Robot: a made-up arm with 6 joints.
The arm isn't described. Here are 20 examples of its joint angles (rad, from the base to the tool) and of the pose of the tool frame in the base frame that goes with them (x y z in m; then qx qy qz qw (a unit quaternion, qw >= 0)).
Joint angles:
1: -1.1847 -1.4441 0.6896 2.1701 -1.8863 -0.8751
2: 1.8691 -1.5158 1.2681 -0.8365 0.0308 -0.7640
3: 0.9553 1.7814 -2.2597 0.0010 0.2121 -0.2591
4: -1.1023 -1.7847 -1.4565 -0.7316 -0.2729 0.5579
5: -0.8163 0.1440 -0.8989 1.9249 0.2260 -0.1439
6: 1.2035 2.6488 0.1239 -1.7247 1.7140 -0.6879
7: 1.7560 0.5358 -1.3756 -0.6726 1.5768 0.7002
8: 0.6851 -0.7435 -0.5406 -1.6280 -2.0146 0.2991
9: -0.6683 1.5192 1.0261 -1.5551 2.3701 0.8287
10: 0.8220 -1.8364 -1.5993 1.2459 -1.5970 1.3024
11: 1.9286 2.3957 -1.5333 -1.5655 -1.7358 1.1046
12: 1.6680 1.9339 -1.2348 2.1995 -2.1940 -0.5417
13: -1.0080 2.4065 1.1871 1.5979 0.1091 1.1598
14: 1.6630 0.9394 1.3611 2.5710 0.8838 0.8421
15: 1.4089 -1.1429 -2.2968 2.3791 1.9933 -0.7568
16: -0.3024 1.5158 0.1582 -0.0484 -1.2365 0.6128
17: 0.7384 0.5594 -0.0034 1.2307 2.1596 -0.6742
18: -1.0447 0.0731 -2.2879 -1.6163 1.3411 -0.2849
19: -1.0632 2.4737 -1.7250 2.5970 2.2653 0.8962
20: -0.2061 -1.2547 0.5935 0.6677 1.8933 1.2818
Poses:
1: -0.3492 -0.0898 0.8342 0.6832 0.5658 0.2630 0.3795
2: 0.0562 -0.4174 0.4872 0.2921 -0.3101 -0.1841 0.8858
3: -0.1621 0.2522 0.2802 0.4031 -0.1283 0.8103 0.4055
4: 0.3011 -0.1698 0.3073 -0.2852 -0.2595 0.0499 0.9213
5: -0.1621 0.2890 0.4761 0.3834 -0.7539 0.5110 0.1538
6: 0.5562 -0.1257 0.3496 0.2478 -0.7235 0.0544 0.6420
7: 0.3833 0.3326 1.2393 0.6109 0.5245 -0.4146 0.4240
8: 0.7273 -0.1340 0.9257 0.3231 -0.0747 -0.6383 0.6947
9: -0.0773 0.0062 -0.3808 -0.3762 -0.1563 -0.3383 0.8483
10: -0.0620 0.1243 0.6121 0.0644 0.9696 -0.0197 0.2354
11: -0.0371 -0.1339 0.0107 -0.7248 0.4347 -0.2910 0.4484
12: -0.1271 -0.5535 0.9262 -0.4481 -0.6130 -0.6504 0.0200
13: -0.2496 -0.6656 0.4879 -0.9324 -0.2018 -0.1156 0.2767
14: 0.1008 -0.1641 0.3204 -0.1398 0.3379 -0.9259 0.0946
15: 0.1554 -0.6044 0.4226 -0.3576 0.0935 0.8146 0.4469
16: -0.4986 -0.4794 0.5118 -0.2752 0.4874 0.8114 0.1686
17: 0.0665 0.5699 0.4450 0.4158 0.3885 -0.4845 0.6644
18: -0.3874 0.0523 -0.0445 0.4938 0.0183 0.7601 0.4220
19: -0.1399 -0.4213 0.0466 -0.6499 -0.3903 -0.0227 0.6517
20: 0.7430 -0.1950 0.5130 0.2893 0.5754 -0.6860 0.3384
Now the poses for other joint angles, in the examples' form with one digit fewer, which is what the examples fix.
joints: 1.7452 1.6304 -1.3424 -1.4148 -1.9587 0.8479
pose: 0.278 0.166 0.099 -0.494 0.218 -0.367 0.757
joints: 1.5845 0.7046 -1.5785 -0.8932 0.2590 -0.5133
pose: 0.301 -0.005 0.551 -0.359 -0.053 0.783 0.506
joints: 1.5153 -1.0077 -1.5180 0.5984 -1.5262 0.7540
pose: -0.255 0.200 0.525 -0.061 -0.928 0.366 0.028
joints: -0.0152 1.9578 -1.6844 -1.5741 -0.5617 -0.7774
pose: -0.414 -0.023 0.669 0.123 0.990 0.035 0.060
